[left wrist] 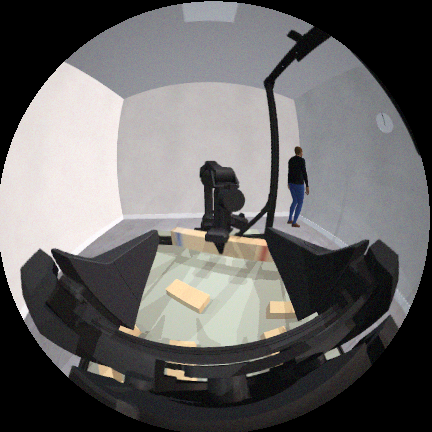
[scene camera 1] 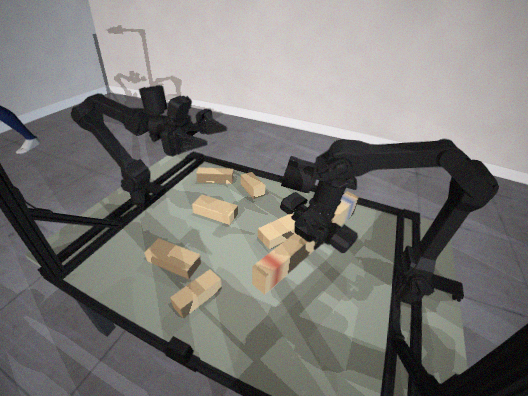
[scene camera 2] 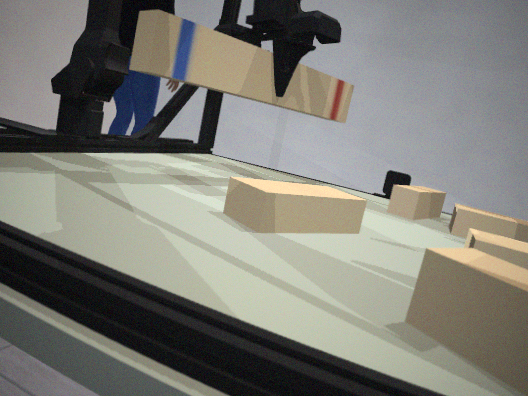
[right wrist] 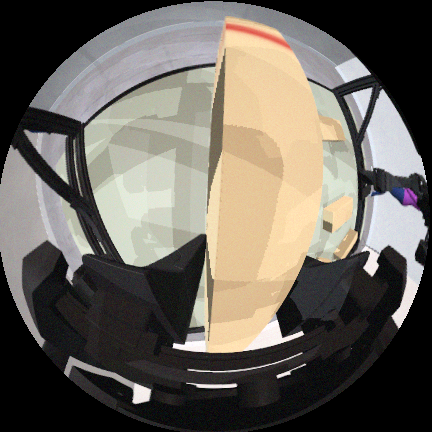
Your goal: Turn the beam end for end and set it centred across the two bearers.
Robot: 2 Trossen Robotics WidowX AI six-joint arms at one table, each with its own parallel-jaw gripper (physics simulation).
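Frame: origin at the left arm's base, x ahead, y left, z up, level; centimetres.
Where they show: left gripper, fingertip midpoint: (left wrist: 212,234) (scene camera 1: 217,135); right gripper, fingertip midpoint: (left wrist: 222,250) (scene camera 2: 267,96); left arm's base, origin of the base link: (scene camera 1: 140,199) (right wrist: 362,176); right arm's base, origin of the base link: (scene camera 1: 407,293) (scene camera 2: 77,136).
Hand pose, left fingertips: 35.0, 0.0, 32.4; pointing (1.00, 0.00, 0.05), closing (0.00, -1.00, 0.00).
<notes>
Things, the pixels of their top centre, and the offset from my left fingertips, as dx, dy, dz.
- beam, middle of its top: (right wrist: 251,309) (scene camera 2: 269,54) (scene camera 1: 314,226) (left wrist: 219,236) +28.3, -3.7, -15.6
- block, middle of its top: (scene camera 2: 301,188) (scene camera 1: 281,226) (left wrist: 185,292) +16.6, +8.0, -30.6
The beam (scene camera 1: 285,260) (scene camera 2: 225,62) (left wrist: 197,240) (right wrist: 265,175) is a long pale wooden bar with a red stripe near one end and a blue stripe near the other. It hangs above the table, red end at lower left and blue end at upper right in scene camera 1. My right gripper (scene camera 1: 312,245) (scene camera 2: 280,90) (right wrist: 231,239) is shut on it between the stripes, hiding part of it. My left gripper (scene camera 1: 216,136) is open and empty, high at the far left. Plain wooden blocks lie about; which two are the bearers I cannot tell.
One block (scene camera 1: 272,234) (scene camera 2: 295,205) (left wrist: 188,296) lies near the beam. Two blocks (scene camera 1: 173,257) (scene camera 1: 196,293) lie at the front left, and three (scene camera 1: 215,209) (scene camera 1: 215,175) (scene camera 1: 253,185) farther back. A black frame (scene camera 1: 125,320) edges the table.
</notes>
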